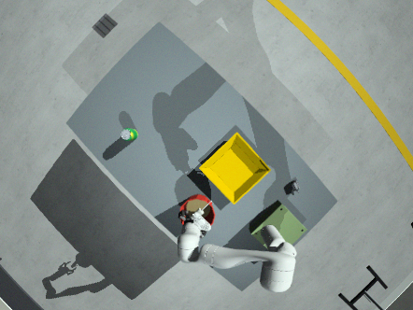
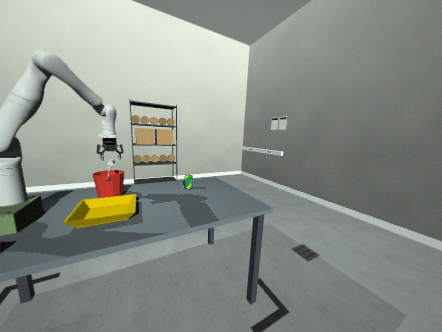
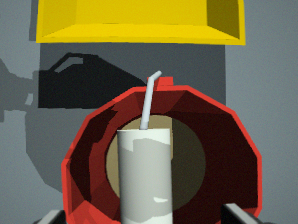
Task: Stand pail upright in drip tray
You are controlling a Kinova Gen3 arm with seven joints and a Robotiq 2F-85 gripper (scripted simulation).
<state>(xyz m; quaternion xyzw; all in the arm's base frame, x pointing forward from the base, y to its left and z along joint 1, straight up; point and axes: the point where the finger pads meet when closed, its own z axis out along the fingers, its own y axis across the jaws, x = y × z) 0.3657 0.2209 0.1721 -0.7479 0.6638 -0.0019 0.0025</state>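
Now: hand 50 mm above the bail handle and 10 mm past it. Round my hand: yellow drip tray 290 mm to the right, 240 mm below, 30 mm ahead; then red pail 120 mm below, 10 mm behind; then white can 530 mm ahead, 200 mm below, 30 mm to the left.
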